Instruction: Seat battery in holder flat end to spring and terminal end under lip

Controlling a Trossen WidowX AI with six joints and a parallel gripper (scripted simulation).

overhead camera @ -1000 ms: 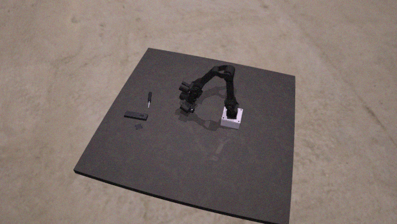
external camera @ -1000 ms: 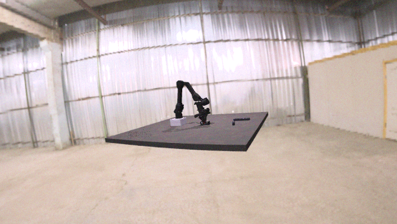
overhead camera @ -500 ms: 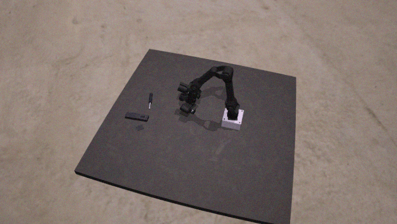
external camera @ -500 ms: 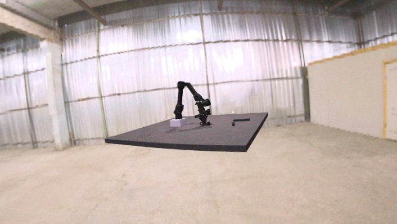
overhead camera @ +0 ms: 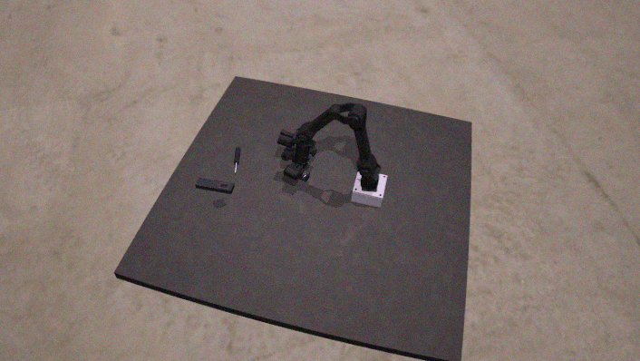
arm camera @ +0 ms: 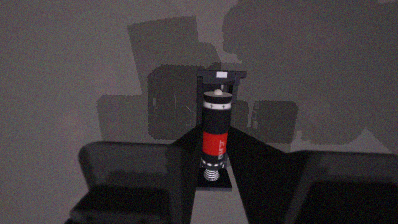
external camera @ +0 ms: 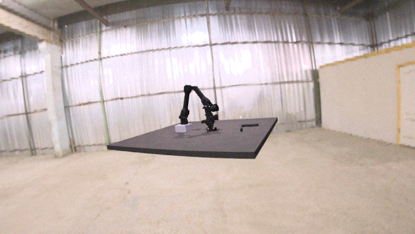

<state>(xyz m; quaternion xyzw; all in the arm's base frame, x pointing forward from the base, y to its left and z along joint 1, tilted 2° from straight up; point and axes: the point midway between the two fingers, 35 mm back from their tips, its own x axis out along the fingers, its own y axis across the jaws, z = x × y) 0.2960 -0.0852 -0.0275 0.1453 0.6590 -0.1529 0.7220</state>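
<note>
The battery lies 10 mm above my gripper tip. Round my gripper tip: screwdriver 280 mm ahead, 50 mm to the right; then dark piece 310 mm ahead, 190 mm to the left, 10 mm below.
</note>
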